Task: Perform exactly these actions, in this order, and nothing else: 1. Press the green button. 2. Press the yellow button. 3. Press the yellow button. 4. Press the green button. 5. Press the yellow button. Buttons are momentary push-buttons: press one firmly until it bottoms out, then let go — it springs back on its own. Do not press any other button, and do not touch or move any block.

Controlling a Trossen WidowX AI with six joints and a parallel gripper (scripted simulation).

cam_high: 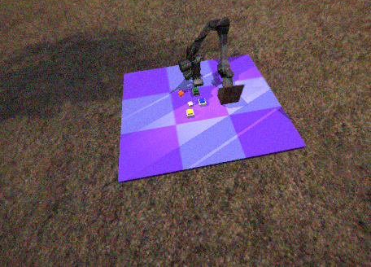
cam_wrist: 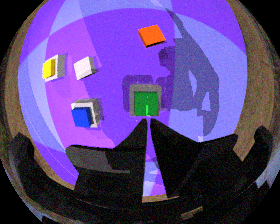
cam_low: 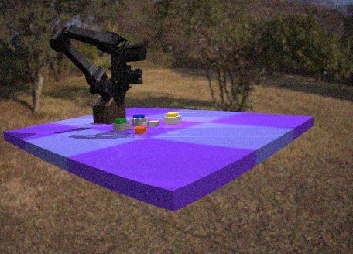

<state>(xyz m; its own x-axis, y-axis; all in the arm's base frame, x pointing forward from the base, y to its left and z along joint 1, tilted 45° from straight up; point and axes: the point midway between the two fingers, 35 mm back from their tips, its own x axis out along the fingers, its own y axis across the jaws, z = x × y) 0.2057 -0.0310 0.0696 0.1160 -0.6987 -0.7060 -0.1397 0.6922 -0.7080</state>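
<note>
Right now the green button is 50 mm below my gripper tip. The rest, counted from my gripper tip: yellow button (60 mm ahead, 190 mm to the left, 50 mm below); then blue button (30 mm behind, 100 mm to the left, 50 mm below); then orange block (110 mm ahead, 70 mm below).
</note>
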